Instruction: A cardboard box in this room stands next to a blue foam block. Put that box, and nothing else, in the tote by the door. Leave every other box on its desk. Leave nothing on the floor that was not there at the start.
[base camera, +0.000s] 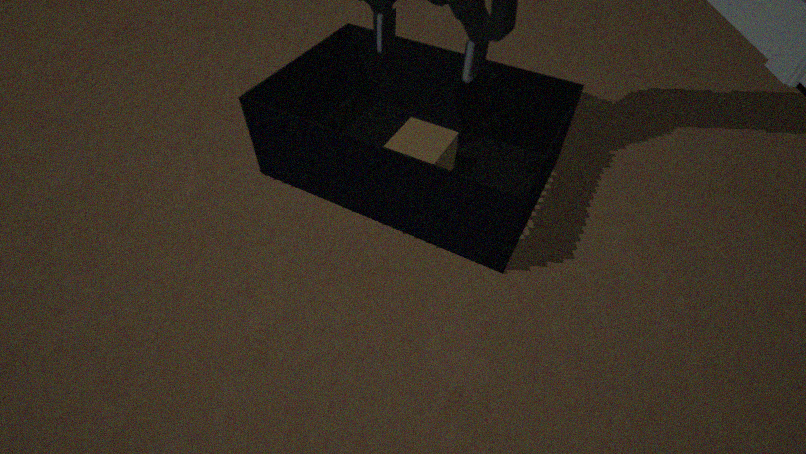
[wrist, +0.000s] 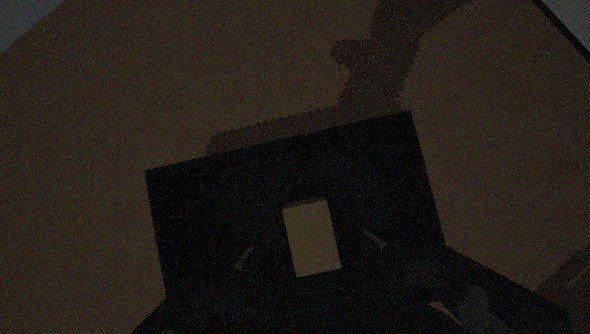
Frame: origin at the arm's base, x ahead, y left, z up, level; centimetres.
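Where they show: gripper, fingertip midpoint: (base camera: 426, 64) (wrist: 309, 250).
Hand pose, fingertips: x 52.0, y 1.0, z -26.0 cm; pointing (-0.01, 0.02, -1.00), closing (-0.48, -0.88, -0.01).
Note:
After its pixels a point has its place.
A black open tote (base camera: 360, 180) @(x 44.4, y 6.8, z -34.6 cm) (wrist: 200, 200) @(x 64.1, y 12.9, z -38.7 cm) stands on the brown floor. A tan cardboard box (base camera: 423, 138) @(x 51.4, y 0.8, z -34.3 cm) (wrist: 312, 239) @(x 49.9, y 1.5, z -34.3 cm) lies inside the tote, near its middle, apart from the walls that show. My gripper (base camera: 424, 62) @(x 52.0, y 1.0, z -26.0 cm) (wrist: 309, 250) @(x 52.0, y 1.0, z -26.0 cm) is open, with nothing between its fingers. It hangs above the tote and the box; in the wrist view the box shows between and beyond the two fingertips. The blue foam block does not show in the base camera view or the wrist view.
A pale grey-white surface (base camera: 772, 33) @(x 86.8, y -54.3, z -36.6 cm) shows at the top right of the base camera view. Pale areas also show at both top corners of the wrist view, the right one with a dark edge (wrist: 565, 31) @(x 49.4, y -54.8, z -39.2 cm). The arm's shadow (base camera: 676, 107) @(x 68.8, y -34.6, z -39.6 cm) (wrist: 385, 65) @(x 63.7, y -25.2, z -39.6 cm) falls on the floor beside the tote.

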